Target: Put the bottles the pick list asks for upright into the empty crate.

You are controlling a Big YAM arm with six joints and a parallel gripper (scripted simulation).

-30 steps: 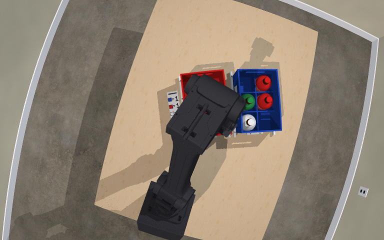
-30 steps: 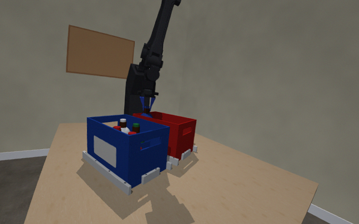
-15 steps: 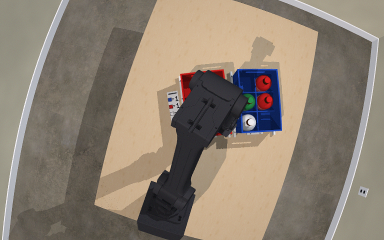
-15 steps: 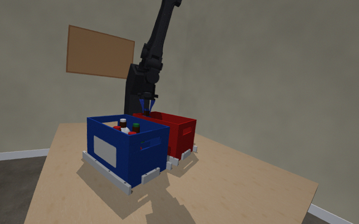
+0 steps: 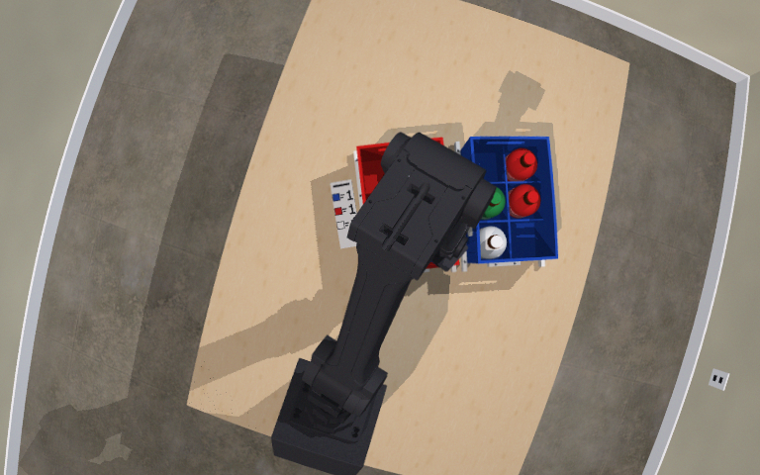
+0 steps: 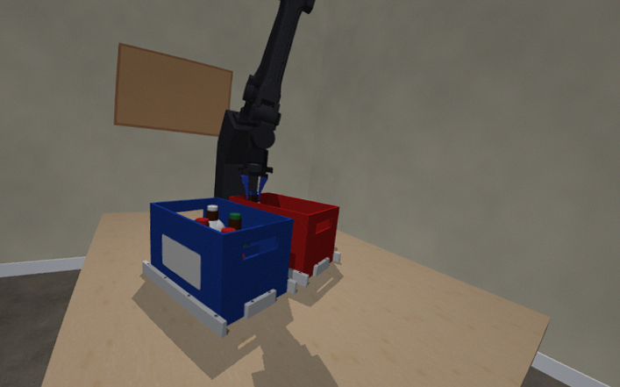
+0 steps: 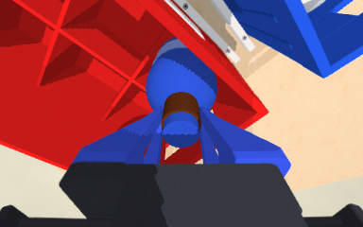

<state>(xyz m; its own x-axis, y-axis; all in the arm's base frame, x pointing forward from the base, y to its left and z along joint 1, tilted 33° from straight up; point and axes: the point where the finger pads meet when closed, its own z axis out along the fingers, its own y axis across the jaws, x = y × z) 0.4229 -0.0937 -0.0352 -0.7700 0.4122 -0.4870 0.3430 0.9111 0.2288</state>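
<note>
Right now the blue-label bottle is 60 mm below my hand. The rest, counted from my hand: red crate 90 mm below, 80 mm to the left, 60 mm ahead; then green-label bottle 140 mm ahead, 100 mm to the right, 90 mm below; then white-label bottle 130 mm to the right, 90 mm below, 50 mm ahead.
</note>
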